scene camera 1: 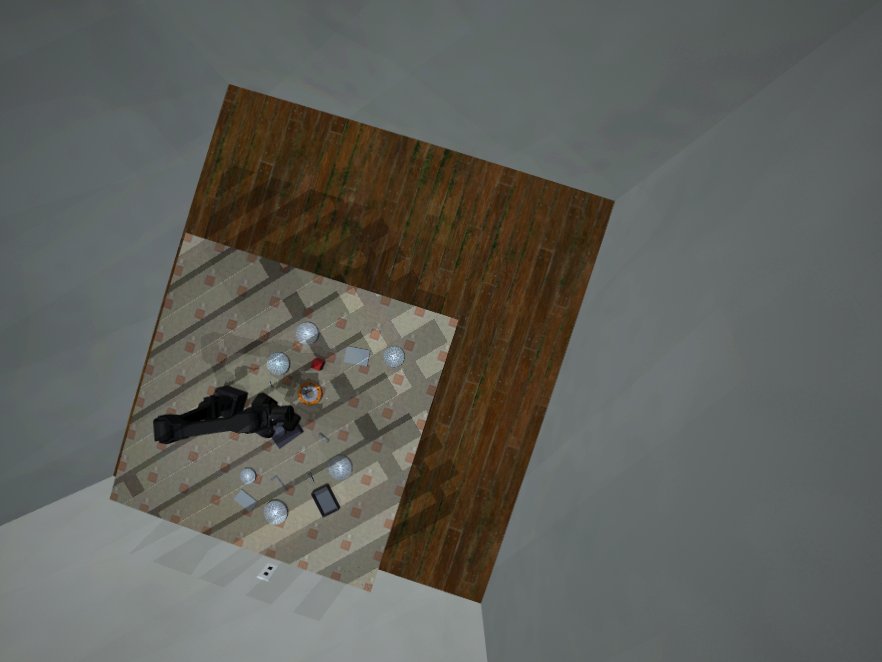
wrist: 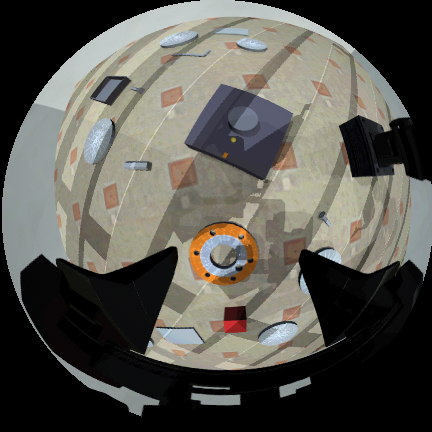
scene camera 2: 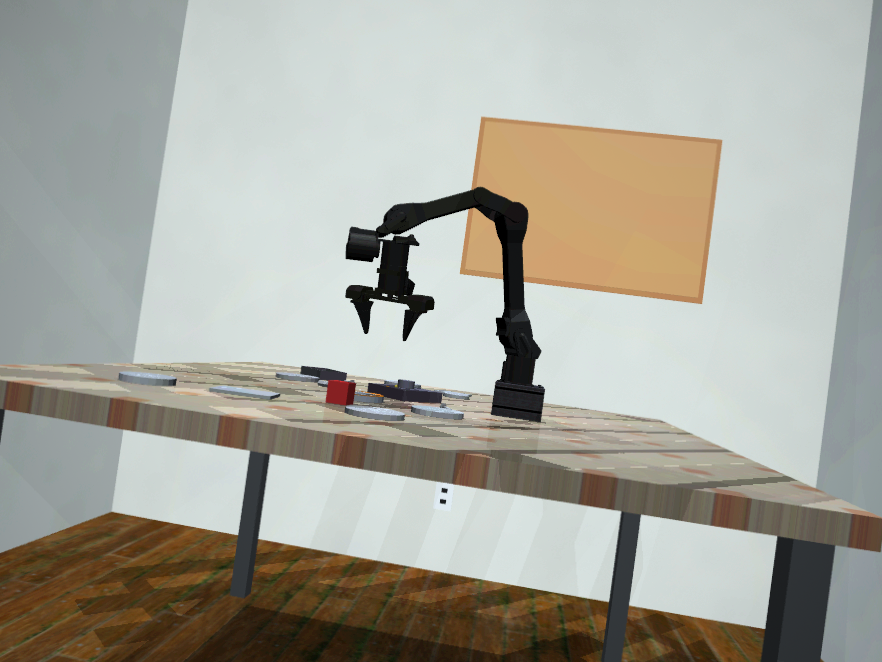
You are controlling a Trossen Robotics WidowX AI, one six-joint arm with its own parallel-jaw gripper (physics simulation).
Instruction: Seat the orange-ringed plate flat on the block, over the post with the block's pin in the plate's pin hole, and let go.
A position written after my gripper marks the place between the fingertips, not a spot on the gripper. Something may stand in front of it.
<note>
My gripper (scene camera 2: 385, 337) is open, with nothing in its grasp. Also in view: a plate (wrist: 226, 232). On the table rests a dark box (wrist: 107, 90). I also see a dark block (wrist: 253, 153).
My gripper is seen too in the wrist view (wrist: 241, 255).
</note>
